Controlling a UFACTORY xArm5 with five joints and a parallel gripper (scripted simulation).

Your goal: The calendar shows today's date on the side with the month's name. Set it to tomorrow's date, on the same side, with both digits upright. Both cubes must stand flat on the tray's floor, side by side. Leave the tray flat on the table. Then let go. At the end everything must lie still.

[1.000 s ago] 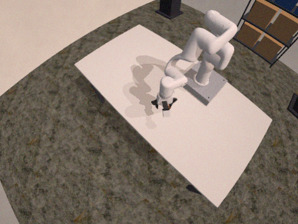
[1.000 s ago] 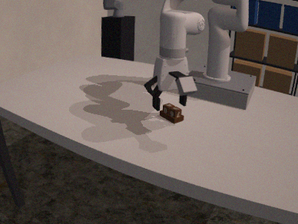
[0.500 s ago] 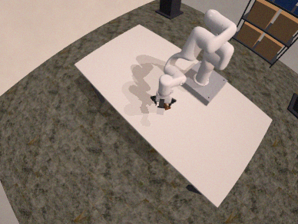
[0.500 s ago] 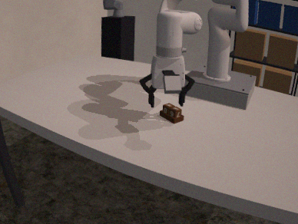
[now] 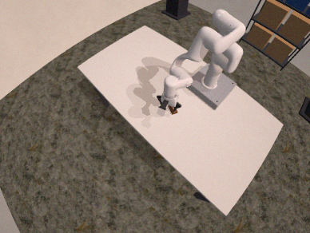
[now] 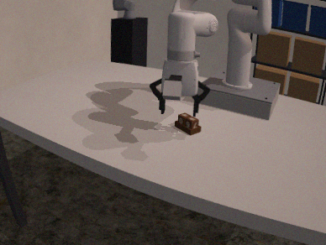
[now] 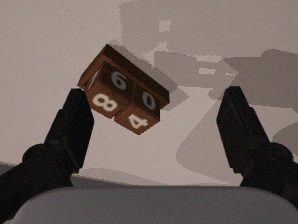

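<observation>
The brown wooden cube is 5 cm below my hand and 4 cm behind it. The rest, counted from my hand: tray (6 cm below, 4 cm behind, 2 cm to the left).
</observation>
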